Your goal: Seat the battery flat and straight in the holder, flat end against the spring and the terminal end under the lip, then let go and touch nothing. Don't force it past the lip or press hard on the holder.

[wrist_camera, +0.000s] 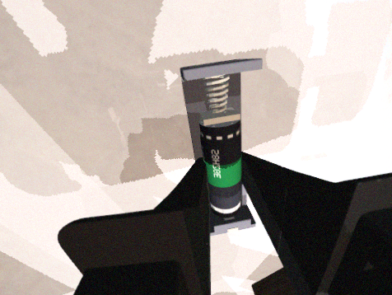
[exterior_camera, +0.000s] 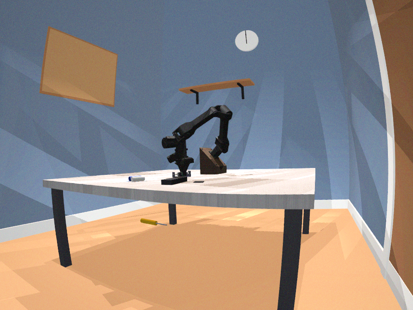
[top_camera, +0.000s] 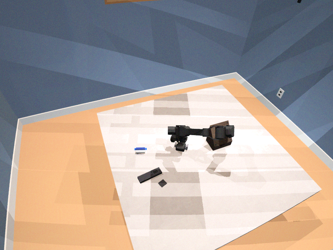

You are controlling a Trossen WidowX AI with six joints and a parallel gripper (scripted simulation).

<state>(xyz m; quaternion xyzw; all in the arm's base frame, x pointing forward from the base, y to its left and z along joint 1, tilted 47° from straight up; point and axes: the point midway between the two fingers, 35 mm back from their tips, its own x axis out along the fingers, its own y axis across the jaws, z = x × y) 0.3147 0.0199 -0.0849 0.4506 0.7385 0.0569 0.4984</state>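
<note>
Now: gripper tip 10 mm below the battery. Round my gripper tip: black remote (310 mm ahead, 140 mm to the left, 10 mm above); then yellow screwdriver (300 mm ahead, 200 mm below, 20 mm to the left); then dark square (250 mm ahead, 220 mm to the left, 10 mm below).
</note>
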